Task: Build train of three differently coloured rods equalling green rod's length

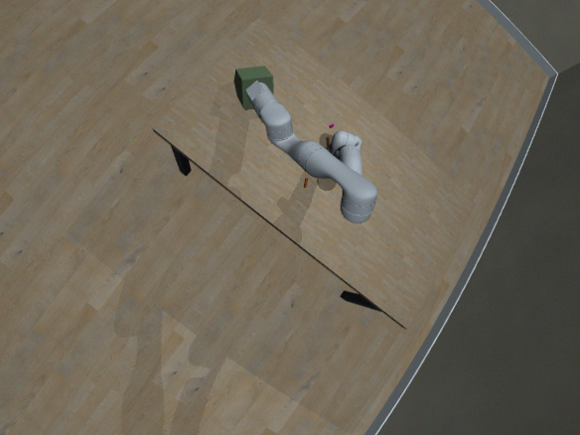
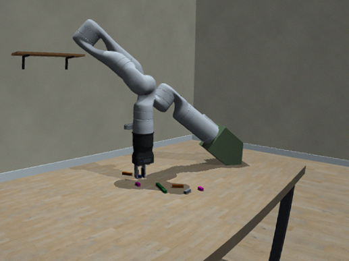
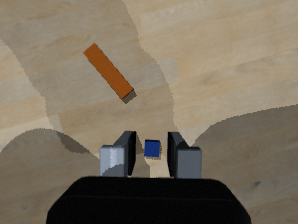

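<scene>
Now: hand 10 mm above the blue rod. Also, from my hand: grey rod: 50 mm ahead, 220 mm to the left, 10 mm below; then green rod: 60 mm ahead, 130 mm to the left, 10 mm below.
</scene>
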